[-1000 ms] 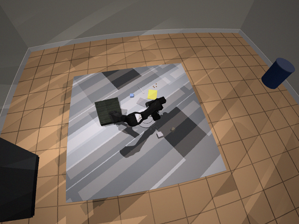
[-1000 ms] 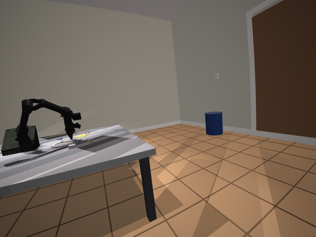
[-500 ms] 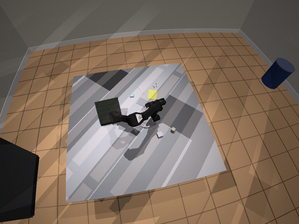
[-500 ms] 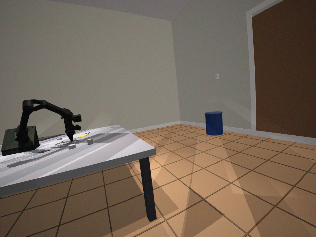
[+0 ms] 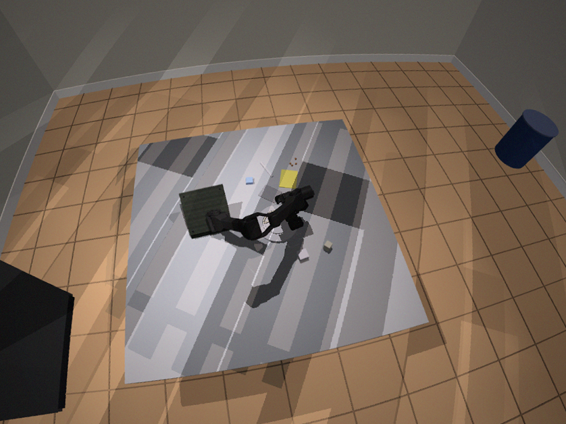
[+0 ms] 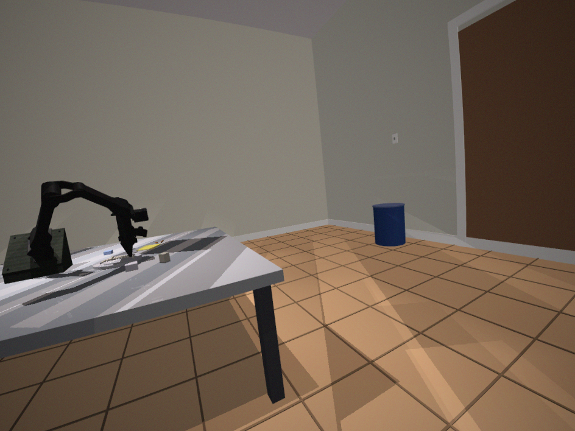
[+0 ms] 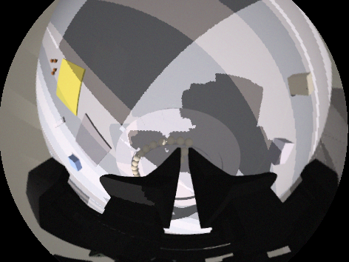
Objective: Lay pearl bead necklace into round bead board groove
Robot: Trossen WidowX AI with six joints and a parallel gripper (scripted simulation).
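The round bead board lies 5 cm behind my gripper tip and 1 cm below it. Also, from my gripper tip: grey card 4 cm behind, 18 cm to the left, 1 cm below; then beige cube 14 cm ahead, 18 cm to the right; then white block 1 cm ahead, 19 cm to the right.
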